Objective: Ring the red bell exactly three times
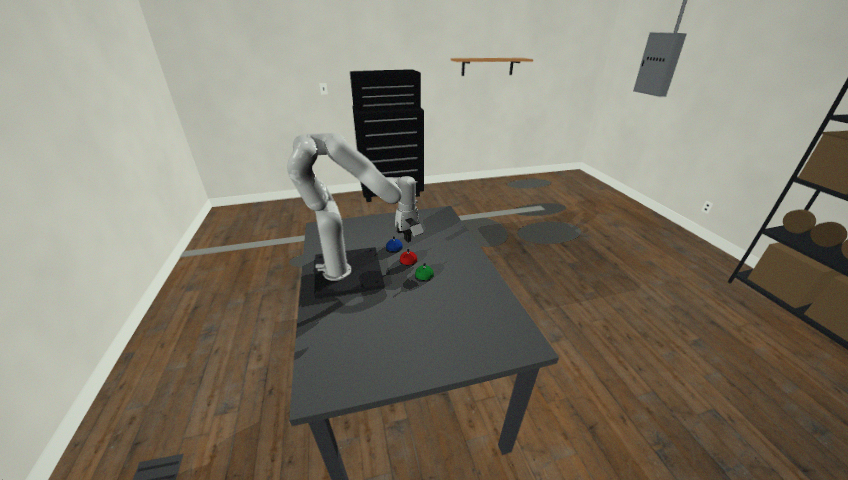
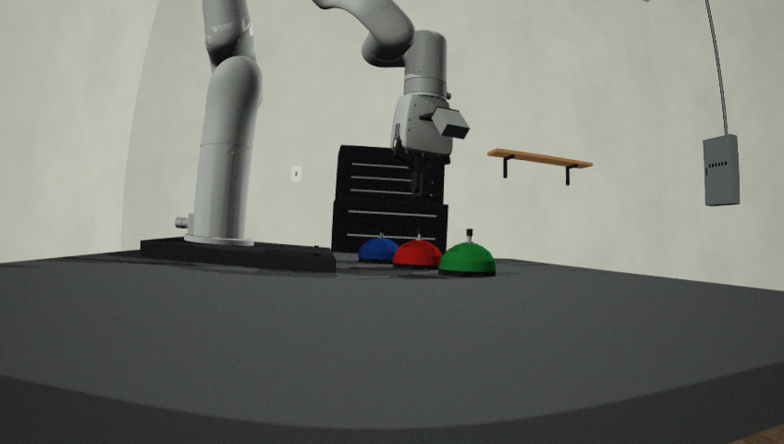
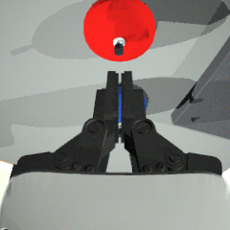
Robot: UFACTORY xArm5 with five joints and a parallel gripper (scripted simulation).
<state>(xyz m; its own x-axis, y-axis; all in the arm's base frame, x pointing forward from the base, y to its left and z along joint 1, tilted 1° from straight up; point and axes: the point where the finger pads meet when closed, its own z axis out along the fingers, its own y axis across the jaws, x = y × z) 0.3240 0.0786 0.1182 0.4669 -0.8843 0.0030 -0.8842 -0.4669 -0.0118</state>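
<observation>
The red bell is 10 cm below my hand. Also, from my hand: blue bell 6 cm behind, 12 cm to the left, 10 cm below; green bell 6 cm ahead, 12 cm to the right, 10 cm below.
</observation>
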